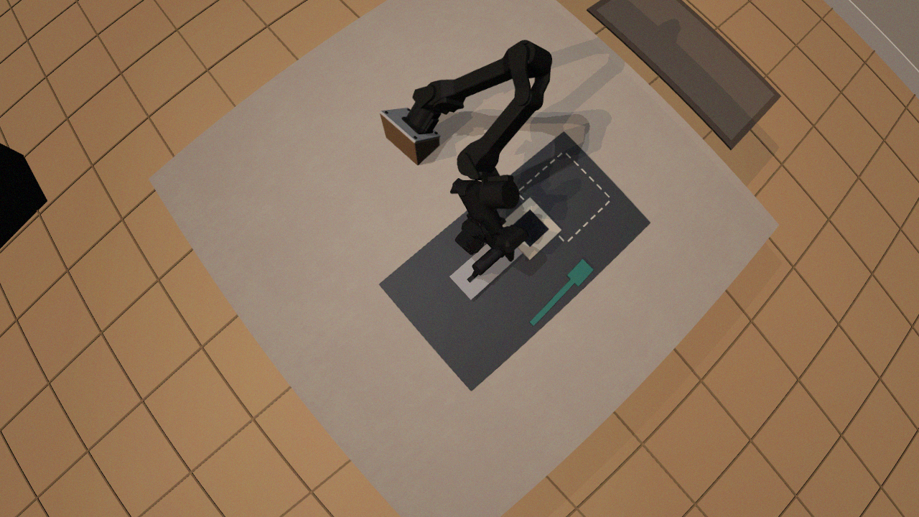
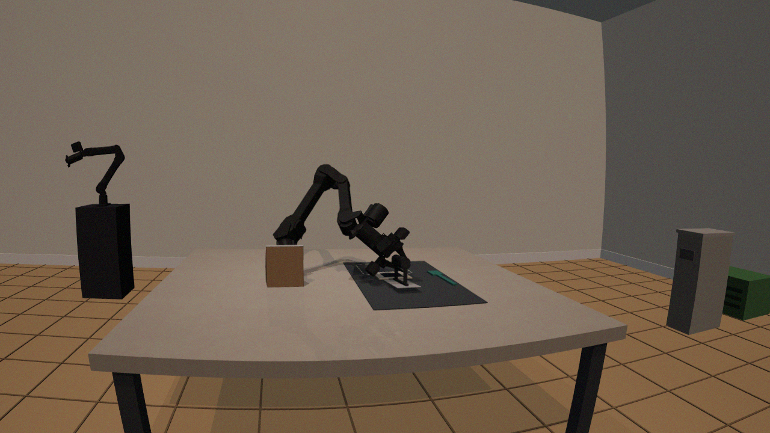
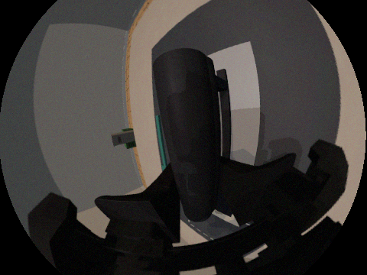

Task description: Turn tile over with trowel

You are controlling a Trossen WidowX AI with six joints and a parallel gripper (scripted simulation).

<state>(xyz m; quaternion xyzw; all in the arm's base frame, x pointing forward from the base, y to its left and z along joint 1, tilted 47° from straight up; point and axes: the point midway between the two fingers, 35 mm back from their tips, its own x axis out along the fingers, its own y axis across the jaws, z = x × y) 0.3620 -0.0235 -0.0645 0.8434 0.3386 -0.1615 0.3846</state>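
My gripper tip is now 80 mm above the dark mat, 50 mm to the right of it and 10 mm short of it. Round my gripper tip: tile (110 mm to the left, 50 mm below, 20 mm behind); then green trowel (150 mm ahead, 70 mm to the left, 50 mm below).
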